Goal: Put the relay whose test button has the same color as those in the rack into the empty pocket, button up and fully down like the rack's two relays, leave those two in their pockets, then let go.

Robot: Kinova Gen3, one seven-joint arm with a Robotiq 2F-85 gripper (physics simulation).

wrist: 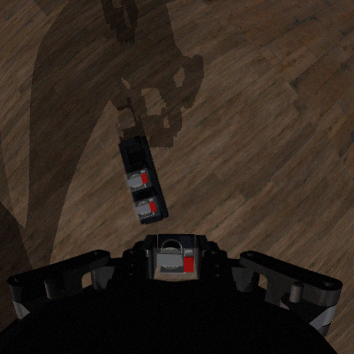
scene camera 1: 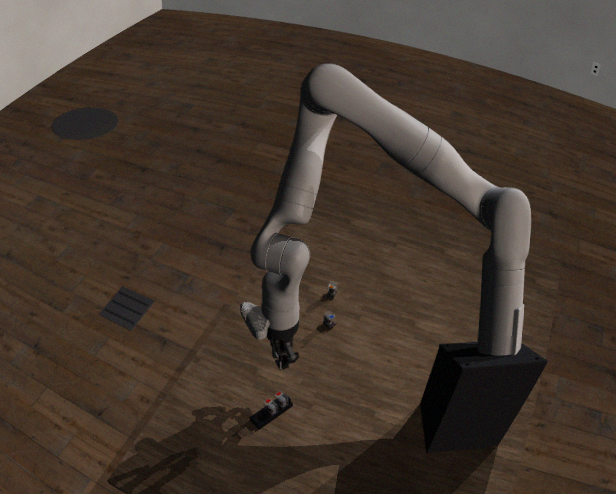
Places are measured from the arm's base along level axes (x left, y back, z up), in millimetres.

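Pixels of known places: gripper, fingertip midpoint: (wrist: pixel 175 247) (scene camera 1: pixel 280 362); arm's base at its link origin: (scene camera 1: pixel 497 349).
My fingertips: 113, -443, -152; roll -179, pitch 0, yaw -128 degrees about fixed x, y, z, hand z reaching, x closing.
Ahead of a thing's pixels: the offset from my fingertips to its middle, as dx, dy, dz. "*": to the spot under its first point.
A black rack {+64, +5, -122} (scene camera 1: pixel 260 421) (wrist: pixel 154 176) lies on the floor. Two relays with red buttons, one in the middle pocket {* +72, +9, -86} (scene camera 1: pixel 270 406) (wrist: pixel 137 180) and one in the end pocket {* +43, +22, -86} (scene camera 1: pixel 281 399) (wrist: pixel 145 208), stand upright in it. The empty pocket {* +96, -6, -130} (wrist: pixel 134 154) is at the far end in the wrist view, at the lower left in the scene view. My gripper (scene camera 1: pixel 282 363) (wrist: pixel 175 247) is shut on a relay with a red button {-2, +1, +6} (wrist: pixel 170 260), held button up. It hangs above the floor, off the rack's filled end in the wrist view. The relay's underside is hidden.
A relay with an orange button {-348, -27, -111} (scene camera 1: pixel 332 289) and one with a blue button {-248, +11, -111} (scene camera 1: pixel 329 320) stand on the floor, right of the gripper in the scene view. The arm's black base block (scene camera 1: pixel 480 406) is at the right. The arm's shadow falls beside the rack.
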